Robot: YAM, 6 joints.
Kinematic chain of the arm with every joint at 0, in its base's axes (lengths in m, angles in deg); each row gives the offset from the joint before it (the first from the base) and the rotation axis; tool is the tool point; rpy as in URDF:
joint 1: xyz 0 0 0.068 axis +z
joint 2: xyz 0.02 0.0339 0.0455 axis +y
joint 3: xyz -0.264 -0.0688 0 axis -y
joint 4: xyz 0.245 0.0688 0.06 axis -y
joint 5: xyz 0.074 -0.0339 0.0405 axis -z
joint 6: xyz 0.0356 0 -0.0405 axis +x
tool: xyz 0 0 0 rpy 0 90 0
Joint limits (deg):
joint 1: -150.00..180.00
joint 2: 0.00..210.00
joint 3: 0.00..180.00
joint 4: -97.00..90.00
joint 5: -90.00..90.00
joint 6: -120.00..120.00
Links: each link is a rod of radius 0.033 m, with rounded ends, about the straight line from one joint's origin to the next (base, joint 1, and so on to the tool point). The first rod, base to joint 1, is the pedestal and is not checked.
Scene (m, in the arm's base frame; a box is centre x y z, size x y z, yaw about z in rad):
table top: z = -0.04
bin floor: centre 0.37 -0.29 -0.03 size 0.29 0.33 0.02 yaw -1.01
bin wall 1: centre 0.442 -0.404 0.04 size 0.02 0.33 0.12 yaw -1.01
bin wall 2: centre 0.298 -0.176 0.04 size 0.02 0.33 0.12 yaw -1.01
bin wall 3: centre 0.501 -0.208 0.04 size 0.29 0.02 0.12 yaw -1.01
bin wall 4: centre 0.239 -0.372 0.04 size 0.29 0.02 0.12 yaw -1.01
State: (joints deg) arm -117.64 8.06 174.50 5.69 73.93 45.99
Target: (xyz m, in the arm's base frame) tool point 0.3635 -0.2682 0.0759
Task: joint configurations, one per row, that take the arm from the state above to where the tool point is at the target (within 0.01 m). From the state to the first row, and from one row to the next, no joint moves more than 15 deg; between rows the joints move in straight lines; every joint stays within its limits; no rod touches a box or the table.
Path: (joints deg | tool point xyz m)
1: -108.16 22.08 164.53 3.62 72.83 45.99 | 0.1315 0.5100 0.3617
2: -98.69 36.11 154.57 1.55 71.73 45.99 | 0.0278 0.4058 0.5296
3: -89.21 50.13 144.60 -0.52 70.64 45.99 | -0.0368 0.2336 0.6413
4: -79.74 64.16 134.63 -2.59 69.54 45.99 | -0.0394 0.0306 0.6821
5: -70.26 78.18 124.67 -4.66 68.44 45.99 | 0.0215 -0.1580 0.6490
6: -60.78 92.20 114.70 -6.73 67.34 45.99 | 0.1265 -0.2935 0.5503
7: -51.31 106.23 104.74 -8.80 66.24 45.99 | 0.2416 -0.3538 0.4048
8: -41.83 120.25 94.77 -10.87 65.15 45.99 | 0.3299 -0.3386 0.2376
9: -32.36 134.27 84.80 -12.94 64.05 45.99 | 0.3635 -0.2682 0.0759

